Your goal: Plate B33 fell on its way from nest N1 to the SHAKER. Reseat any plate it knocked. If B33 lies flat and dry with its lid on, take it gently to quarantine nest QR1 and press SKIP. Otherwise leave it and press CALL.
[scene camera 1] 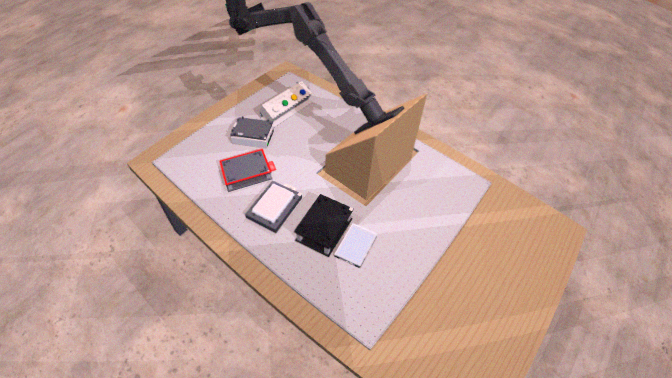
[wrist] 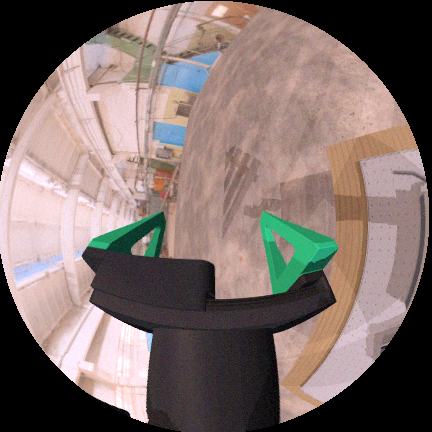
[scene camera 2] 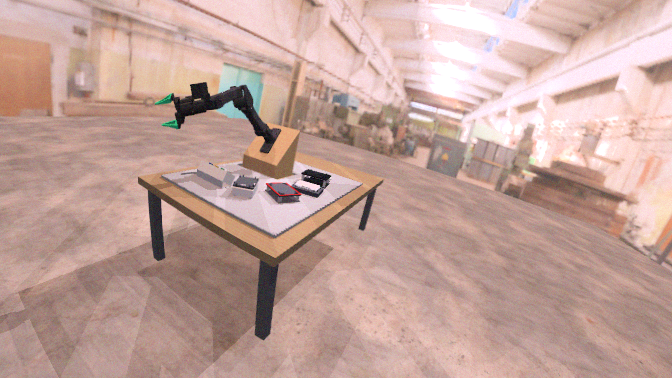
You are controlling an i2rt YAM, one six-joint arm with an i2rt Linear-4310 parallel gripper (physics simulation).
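Frame: origin at the arm's base, x right, y back, z down, level; centimetres.
Where they show: gripper, fingertip midpoint: (wrist: 212, 216) (scene camera 2: 158, 114); arm's base at its link origin: (scene camera 1: 379, 121) (scene camera 2: 270, 140).
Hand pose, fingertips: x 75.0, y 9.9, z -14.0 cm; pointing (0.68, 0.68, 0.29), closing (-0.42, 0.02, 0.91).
Note:
Each offset is from my fingertips to the centre of the thing. "spot": to the spot under its first point. Level surfaces: height alone.
My gripper (scene camera 2: 161, 114) (wrist: 212, 216) is open and empty, high beyond the table edge; its fingers do not show in scene camera 1. A pale flat plate or lid {dx -90.4, dy -43.8, dz +32.0 cm} (scene camera 1: 356, 245) lies on the mat beside a black two-level holder {dx -78.9, dy -44.9, dz +29.8 cm} (scene camera 1: 325, 220) (scene camera 2: 316, 177). A white-topped plate {dx -60.5, dy -48.3, dz +30.1 cm} (scene camera 1: 273, 202) (scene camera 2: 307, 187) sits on a dark base. A red-rimmed dark holder {dx -42.2, dy -43.2, dz +30.9 cm} (scene camera 1: 245, 167) (scene camera 2: 283, 189) has a red tab. A light unit with a dark top {spot: dx -31.8, dy -28.5, dz +27.7 cm} (scene camera 1: 252, 128) (scene camera 2: 245, 183) stands near the button box {dx -30.4, dy -7.6, dz +29.0 cm} (scene camera 1: 286, 102) (scene camera 2: 212, 175) with white, green, yellow and blue buttons. Labels are unreadable; wetness cannot be told.
The arm is mounted on a tall wooden wedge (scene camera 1: 370, 155) (scene camera 2: 280, 155), which rises beside the holders. A light dotted mat {dz +33.2 cm} (scene camera 1: 420, 200) (scene camera 2: 270, 222) (wrist: 380, 250) covers much of the wooden table {dz +34.5 cm} (scene camera 1: 505, 260) (scene camera 2: 280, 247) (wrist: 345, 300).

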